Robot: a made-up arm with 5 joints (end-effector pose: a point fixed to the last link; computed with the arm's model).
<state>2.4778 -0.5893 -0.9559 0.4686 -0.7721</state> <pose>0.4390 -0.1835 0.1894 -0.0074 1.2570 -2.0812</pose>
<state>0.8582 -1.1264 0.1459 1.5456 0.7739</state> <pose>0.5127 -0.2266 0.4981 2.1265 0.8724 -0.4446</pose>
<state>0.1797 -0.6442 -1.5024 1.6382 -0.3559</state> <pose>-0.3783 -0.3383 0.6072 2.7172 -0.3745 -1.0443</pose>
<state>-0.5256 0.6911 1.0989 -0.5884 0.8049</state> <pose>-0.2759 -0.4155 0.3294 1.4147 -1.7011 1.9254</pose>
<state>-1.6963 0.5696 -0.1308 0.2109 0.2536</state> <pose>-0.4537 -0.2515 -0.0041 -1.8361 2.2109 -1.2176</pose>
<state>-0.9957 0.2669 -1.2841 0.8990 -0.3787</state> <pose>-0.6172 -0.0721 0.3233 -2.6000 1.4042 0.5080</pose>
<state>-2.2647 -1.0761 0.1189 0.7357 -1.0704</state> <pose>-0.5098 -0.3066 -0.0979 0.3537 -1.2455 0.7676</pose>
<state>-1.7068 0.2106 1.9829 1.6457 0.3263</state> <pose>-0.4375 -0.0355 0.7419 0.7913 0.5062 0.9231</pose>
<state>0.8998 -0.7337 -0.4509 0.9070 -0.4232</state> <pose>0.2207 -0.3972 0.6904 1.6527 0.7894 -0.9989</pose>
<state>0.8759 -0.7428 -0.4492 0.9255 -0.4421</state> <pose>0.2165 -0.4001 0.6941 1.6557 0.8118 -0.9905</pose>
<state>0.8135 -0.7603 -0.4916 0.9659 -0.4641</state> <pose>0.1860 -0.4041 0.7112 1.6846 0.7858 -0.9797</pose>
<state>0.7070 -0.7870 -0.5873 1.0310 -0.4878</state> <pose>0.1204 -0.4094 0.7368 1.7531 0.7024 -0.9615</pose>
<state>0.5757 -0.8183 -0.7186 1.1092 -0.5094</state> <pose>0.0282 -0.4148 0.7542 1.8588 0.5833 -0.9290</pose>
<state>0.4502 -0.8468 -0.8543 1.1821 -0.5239</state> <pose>-0.0672 -0.4177 0.7525 1.9795 0.4596 -0.8827</pose>
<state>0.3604 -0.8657 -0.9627 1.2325 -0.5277</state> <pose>-0.1400 -0.4165 0.7386 2.0802 0.3563 -0.8390</pose>
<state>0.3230 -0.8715 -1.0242 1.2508 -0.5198</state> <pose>-0.1768 -0.4121 0.7281 2.1341 0.2834 -0.8192</pose>
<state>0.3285 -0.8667 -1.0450 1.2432 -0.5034</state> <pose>-0.1842 -0.4061 0.7273 2.1442 0.2356 -0.8259</pose>
